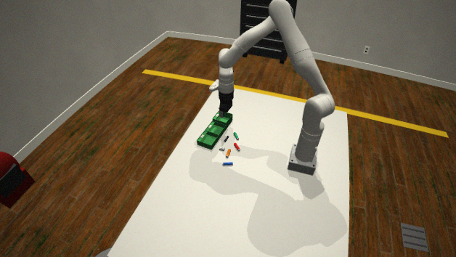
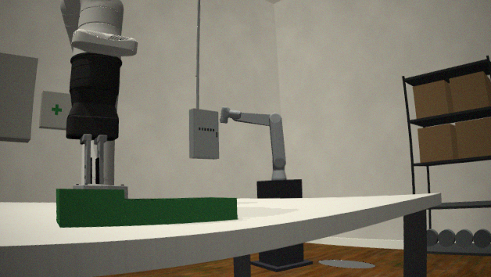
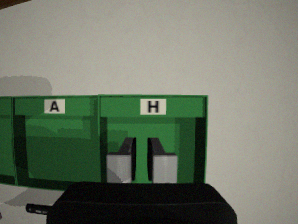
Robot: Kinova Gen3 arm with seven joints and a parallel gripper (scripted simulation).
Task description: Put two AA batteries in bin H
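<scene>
Now: hand 8 cm to the right of the green bin marked H and 5 cm above it. Also, from my hand: green battery (12 cm behind, 6 cm to the left, 6 cm below); pale piece (17 cm to the left, 10 cm behind, 6 cm below); black battery (10 cm to the left, 8 cm behind, 7 cm below).
</scene>
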